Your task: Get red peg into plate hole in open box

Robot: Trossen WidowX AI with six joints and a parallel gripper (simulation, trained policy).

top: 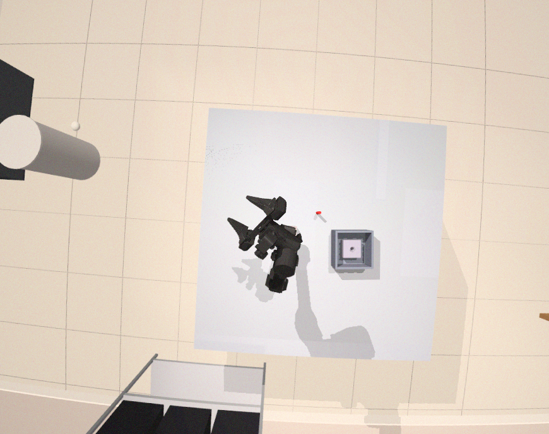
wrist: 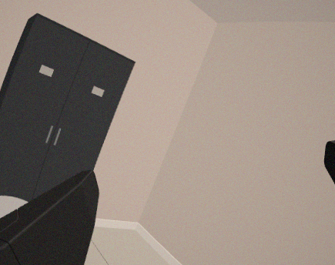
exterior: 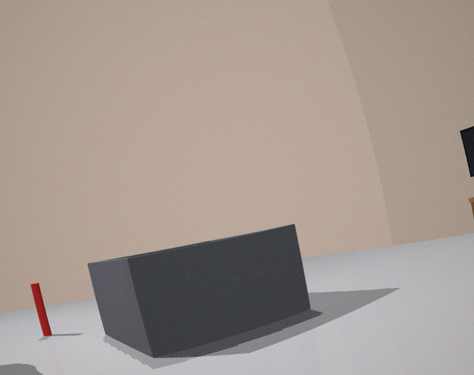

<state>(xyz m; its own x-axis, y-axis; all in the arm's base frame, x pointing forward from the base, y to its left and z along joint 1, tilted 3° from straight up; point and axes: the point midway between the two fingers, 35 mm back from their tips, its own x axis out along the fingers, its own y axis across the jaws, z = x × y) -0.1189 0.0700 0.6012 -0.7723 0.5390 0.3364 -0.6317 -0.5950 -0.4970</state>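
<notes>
My gripper tip is now 620 mm above the red peg, 330 mm short of it and 10 mm to the left of it. Round my gripper tip: grey box: 640 mm below, 490 mm ahead, 190 mm to the right.
</notes>
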